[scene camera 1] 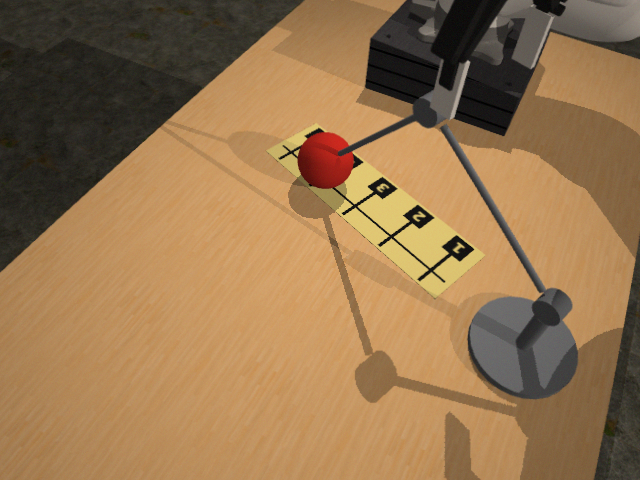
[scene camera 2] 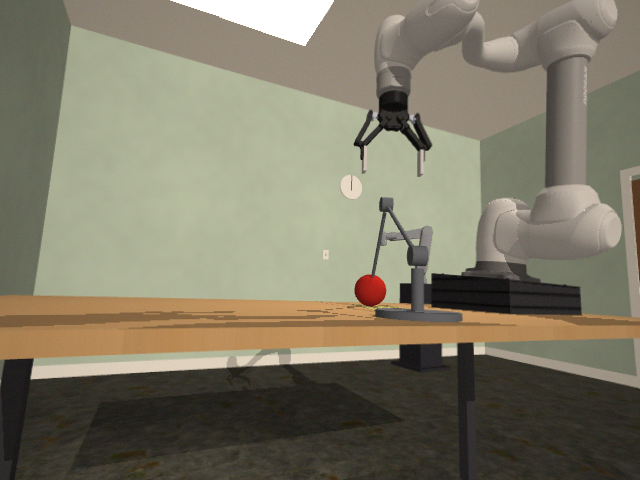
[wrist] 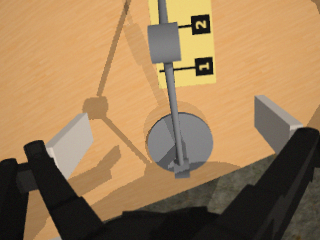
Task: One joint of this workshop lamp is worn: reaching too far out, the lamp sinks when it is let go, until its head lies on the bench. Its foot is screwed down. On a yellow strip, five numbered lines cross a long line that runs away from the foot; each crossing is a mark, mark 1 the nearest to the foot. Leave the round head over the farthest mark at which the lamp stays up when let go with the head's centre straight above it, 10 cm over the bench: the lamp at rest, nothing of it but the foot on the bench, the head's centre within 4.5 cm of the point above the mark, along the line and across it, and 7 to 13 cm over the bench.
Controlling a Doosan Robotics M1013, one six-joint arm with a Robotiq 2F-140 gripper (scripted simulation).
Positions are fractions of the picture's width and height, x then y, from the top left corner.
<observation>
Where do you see a yellow strip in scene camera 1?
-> At 0.67,0.52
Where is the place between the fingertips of the gripper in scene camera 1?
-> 0.76,0.18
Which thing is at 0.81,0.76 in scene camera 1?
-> A grey round foot.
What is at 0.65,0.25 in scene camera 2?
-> The gripper.
</observation>
